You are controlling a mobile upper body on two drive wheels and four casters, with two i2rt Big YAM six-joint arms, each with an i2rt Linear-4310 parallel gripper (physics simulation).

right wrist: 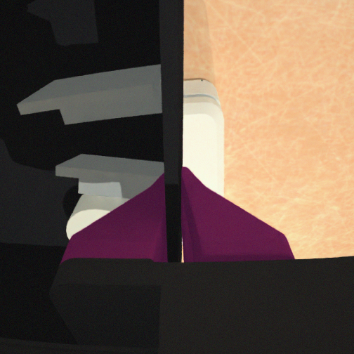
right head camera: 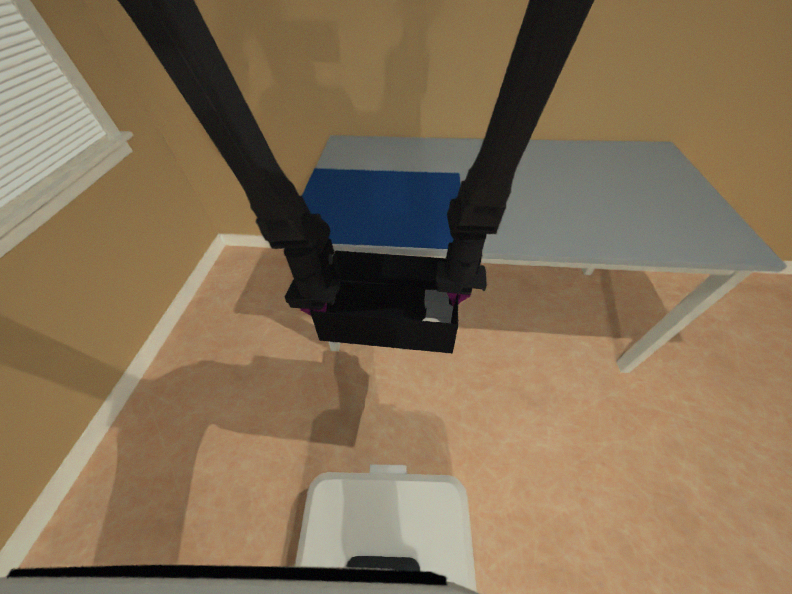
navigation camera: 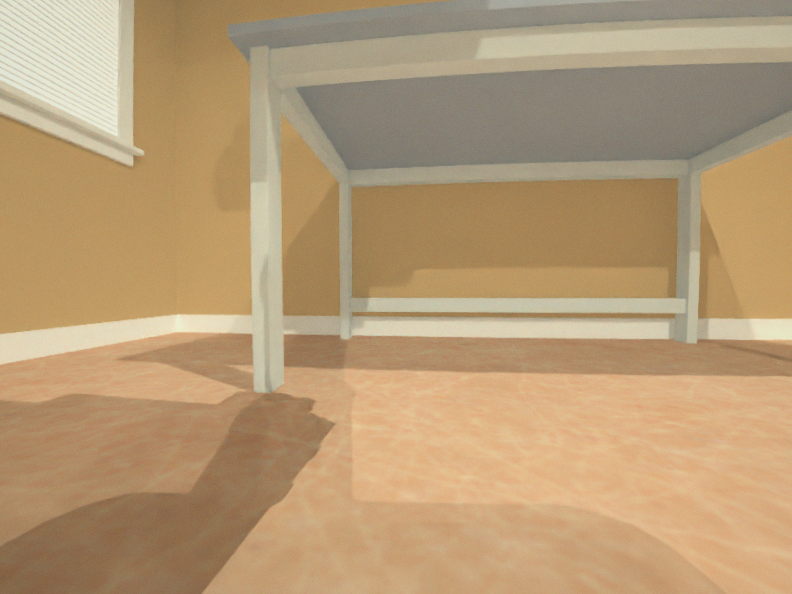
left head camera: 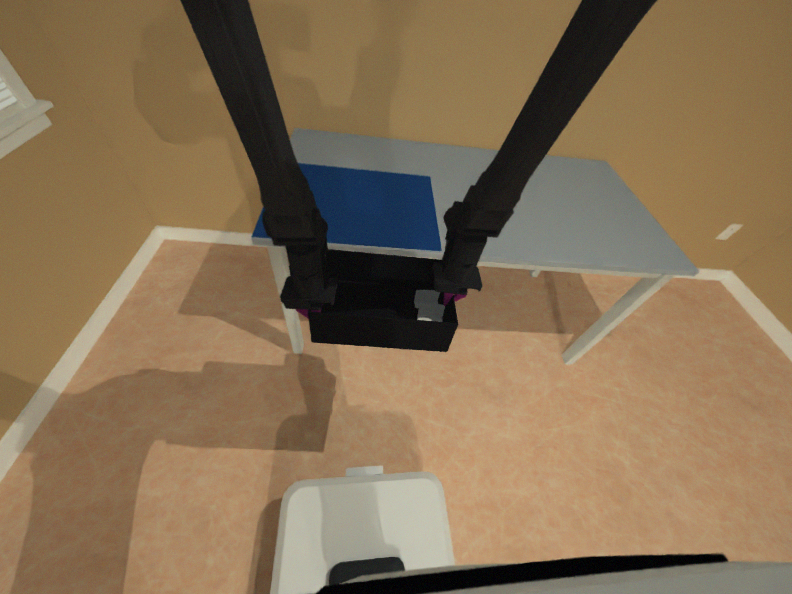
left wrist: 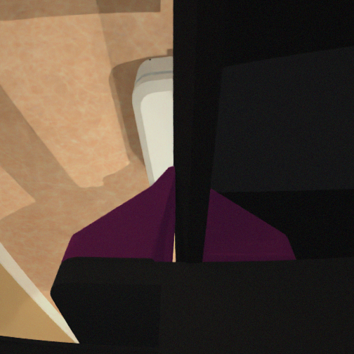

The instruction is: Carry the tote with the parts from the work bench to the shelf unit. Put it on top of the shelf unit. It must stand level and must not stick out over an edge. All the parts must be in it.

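Places are measured from the left arm's base along level axes (x ahead, y left, z up), in millimetres.
Where they show: right gripper, fingertip midpoint: (right head camera: 454, 304) (left head camera: 445, 304).
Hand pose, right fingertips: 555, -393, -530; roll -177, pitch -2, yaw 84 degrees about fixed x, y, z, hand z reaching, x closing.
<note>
After its pixels a point has its place, as x, y, z.
The black tote (left head camera: 383, 312) {558, -248, -568} hangs in the air above the floor, just in front of the work bench (left head camera: 549, 204) {1162, -968, -648}, and looks level. My left gripper (left head camera: 311, 305) is shut on the tote's left wall (left wrist: 189, 140). My right gripper (left head camera: 455, 295) {555, -393, -530} is shut on its right wall (right wrist: 173, 105). Each thin wall sits between the purple fingers in the left wrist view (left wrist: 187, 218) and the right wrist view (right wrist: 173, 214). Grey parts (right wrist: 105, 95) lie inside the tote at its right end (left head camera: 429, 305) {555, -355, -535}. The shelf unit is not in view.
A blue mat (left head camera: 370, 204) {1101, -240, -646} lies on the bench's left part. The bench's white legs (navigation camera: 265, 223) {921, 67, -1048} stand ahead of my base (left head camera: 361, 530) {173, -210, -1150}. A window with blinds (right head camera: 44, 127) {1250, 983, -442} is on the left wall. Tan walls close the room behind the bench.
</note>
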